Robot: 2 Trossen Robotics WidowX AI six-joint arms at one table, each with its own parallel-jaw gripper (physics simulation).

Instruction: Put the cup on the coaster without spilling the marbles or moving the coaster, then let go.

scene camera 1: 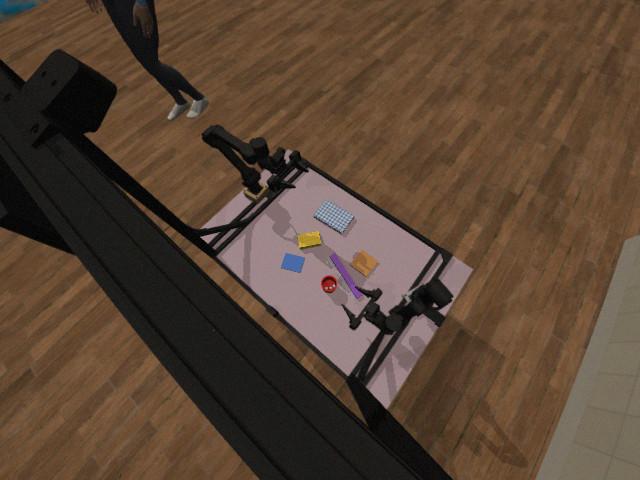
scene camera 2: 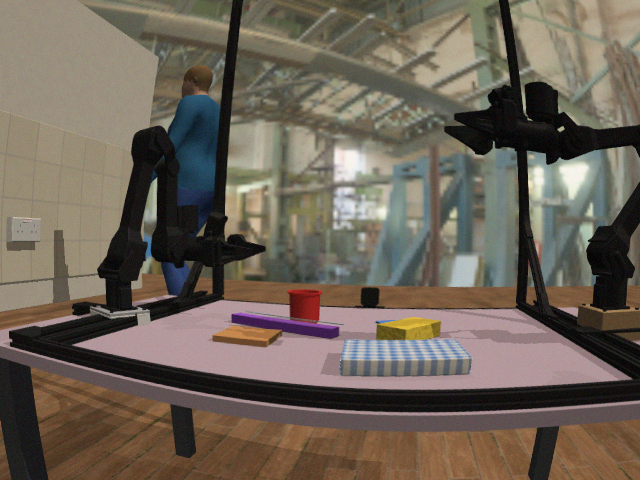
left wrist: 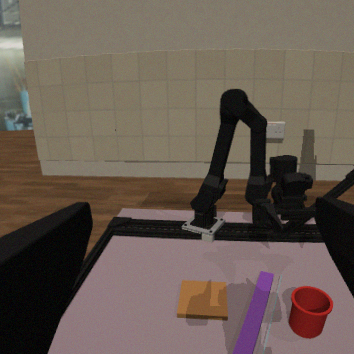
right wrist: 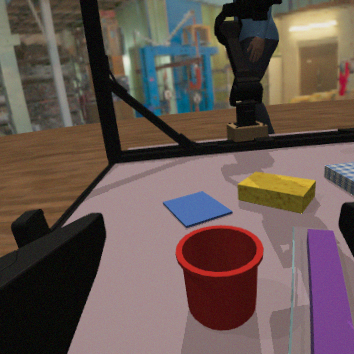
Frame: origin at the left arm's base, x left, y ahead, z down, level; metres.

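Where they show: left gripper, fingertip midpoint: (scene camera 1: 302,179) (scene camera 2: 449,123) (left wrist: 205,211); right gripper, fingertip midpoint: (scene camera 1: 348,295) (scene camera 2: 259,250) (left wrist: 304,229) (right wrist: 222,219); left arm's base, link origin: (scene camera 1: 255,188) (scene camera 2: 609,307) (right wrist: 245,124); right arm's base, link origin: (scene camera 2: 119,308) (left wrist: 203,222).
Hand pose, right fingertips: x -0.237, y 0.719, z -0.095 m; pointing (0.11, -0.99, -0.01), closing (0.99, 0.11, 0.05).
Things, the pixels of their top centre, and the offset from my right fingertips. "pt": a spot on its surface instead.
- red cup, top centre: (right wrist: 218,246) (left wrist: 311,299) (scene camera 2: 304,291) (scene camera 1: 329,283) dx +0.016, dy -0.103, dz +0.085 m
- thin blue square, surface spot: (right wrist: 198,208) (scene camera 1: 295,263) pt dx +0.024, dy -0.306, dz +0.150 m
- thicker orange square, surface spot: (scene camera 2: 247,335) (left wrist: 192,298) (scene camera 1: 365,258) pt dx +0.227, dy -0.027, dz +0.142 m
- purple bar, top centre: (right wrist: 319,299) (scene camera 2: 284,319) (left wrist: 260,308) (scene camera 1: 343,275) dx +0.096, dy -0.071, dz +0.133 m
- thin clear pane, surface spot: (right wrist: 293,290) (left wrist: 271,314) pt dx +0.079, dy -0.087, dz +0.133 m
- yellow sponge, top centre: (right wrist: 276,181) (scene camera 2: 410,322) (scene camera 1: 309,239) dx +0.158, dy -0.313, dz +0.124 m
- checked block, top centre: (scene camera 2: 404,348) (scene camera 1: 333,215) dx +0.343, dy -0.283, dz +0.129 m
The red cup (scene camera 1: 328,291) (scene camera 2: 305,305) (left wrist: 308,320) (right wrist: 221,295) stands upright on the table; small white marbles (scene camera 1: 329,287) show inside it in scene camera 1. A thin blue square (scene camera 1: 293,262) (right wrist: 198,208), which looks like the coaster, lies flat apart from the cup. A thicker orange square (scene camera 1: 364,262) (scene camera 2: 247,335) (left wrist: 202,300) lies across the purple bar from the cup. My right gripper (scene camera 1: 349,297) (scene camera 2: 264,249) (right wrist: 222,219) is open and empty, above the table and to the cup's right in scene camera 1. My left gripper (scene camera 1: 300,176) (scene camera 2: 450,122) is open and empty, high and far from the cup.
A purple bar (scene camera 1: 344,275) (scene camera 2: 285,325) (left wrist: 254,315) (right wrist: 327,290) and a thin clear pane (left wrist: 272,312) (right wrist: 293,290) lie beside the cup. A yellow sponge (scene camera 1: 309,239) (scene camera 2: 408,329) (right wrist: 276,192) is near the blue square. A checked block (scene camera 1: 333,216) (scene camera 2: 405,357) lies farther off. Black rails edge the table.
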